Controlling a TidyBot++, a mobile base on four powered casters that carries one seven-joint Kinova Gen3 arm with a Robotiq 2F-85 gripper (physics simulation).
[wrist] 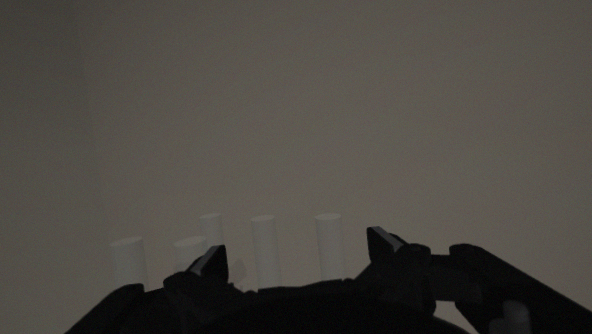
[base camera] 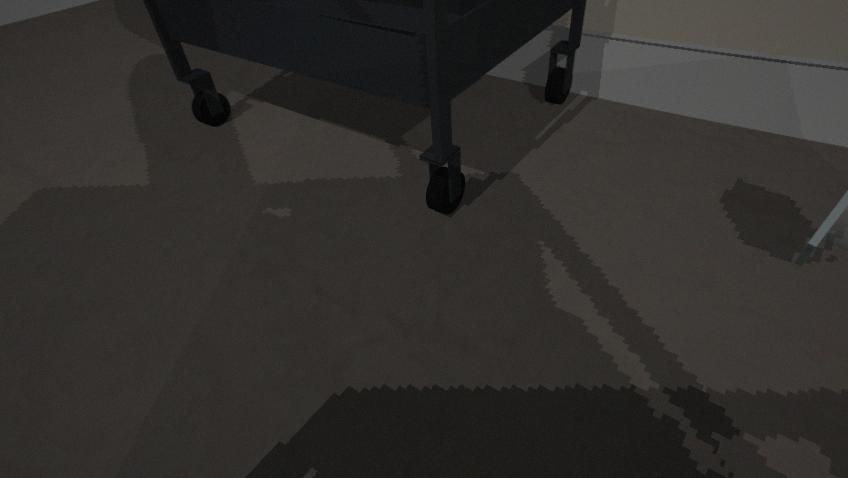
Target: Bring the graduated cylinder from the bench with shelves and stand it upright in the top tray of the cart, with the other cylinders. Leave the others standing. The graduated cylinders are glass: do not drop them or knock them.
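Places are measured from the arm's base along level axes (x left, y back, z up), in centimetres.
Where they show: gripper, fingertip midpoint: (wrist: 297,251).
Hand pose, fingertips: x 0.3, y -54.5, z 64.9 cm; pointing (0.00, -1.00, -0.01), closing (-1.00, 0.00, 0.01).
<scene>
After its pixels a point has its place.
My gripper (wrist: 297,251) @(z 64.9, x 0.3, y -54.5 cm) is open, with nothing between its fingers. In the wrist view several pale, upright graduated cylinders (wrist: 129,261) @(z 57.4, x 25.9, y -78.0 cm) (wrist: 266,250) @(z 54.9, x 5.9, y -82.8 cm) (wrist: 331,245) @(z 56.0, x -4.8, y -78.8 cm) show their upper ends beyond and to the left of the fingers; the gripper body hides their lower parts. The top tray does not show. In the base view the dark cart (base camera: 326,59) @(z -24.2, x 13.0, y -62.7 cm) stands on its casters, its upper part out of frame. At the right edge of that view a thin, pale, glassy piece (base camera: 828,222) @(z -33.6, x -30.7, y -45.0 cm) slants low near the floor, apart from the cart; it looks like part of a graduated cylinder, mostly out of frame.
The cart's near caster (base camera: 445,191) @(z -36.0, x 0.9, y -54.8 cm) stands at the upper middle of the base view, with another caster (base camera: 210,108) @(z -36.5, x 35.6, y -78.1 cm) to the left. A pale wall base (base camera: 700,89) @(z -35.8, x -32.2, y -74.9 cm) runs behind at the right. Dark shadows cross the brown floor (base camera: 356,285) @(z -39.7, x 9.8, y -44.6 cm). A plain wall (wrist: 310,110) @(z 79.9, x -5.3, y -94.9 cm) fills the wrist view's background.
</scene>
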